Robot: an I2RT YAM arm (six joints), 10 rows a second.
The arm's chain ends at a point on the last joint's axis. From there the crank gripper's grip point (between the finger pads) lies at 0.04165 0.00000 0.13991 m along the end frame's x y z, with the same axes.
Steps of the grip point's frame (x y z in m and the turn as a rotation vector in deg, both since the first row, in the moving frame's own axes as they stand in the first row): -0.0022 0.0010 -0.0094 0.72 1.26 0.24; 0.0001 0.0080 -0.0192 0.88 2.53 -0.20; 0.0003 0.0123 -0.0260 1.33 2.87 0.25; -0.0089 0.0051 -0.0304 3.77 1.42 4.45; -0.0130 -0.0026 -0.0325 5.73 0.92 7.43; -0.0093 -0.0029 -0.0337 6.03 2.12 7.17; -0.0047 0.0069 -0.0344 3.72 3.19 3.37
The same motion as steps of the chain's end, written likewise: -0.0053 0.0026 -0.0084 0.72 1.26 0.24; -0.0060 0.0103 -0.0172 0.88 2.53 -0.20; -0.0067 0.0153 -0.0237 1.33 2.87 0.25; -0.0126 0.0109 -0.0291 3.77 1.42 4.45; -0.0158 0.0058 -0.0314 5.73 0.92 7.43; -0.0150 0.0062 -0.0316 6.03 2.12 7.17; -0.0126 0.0132 -0.0317 3.72 3.19 3.37
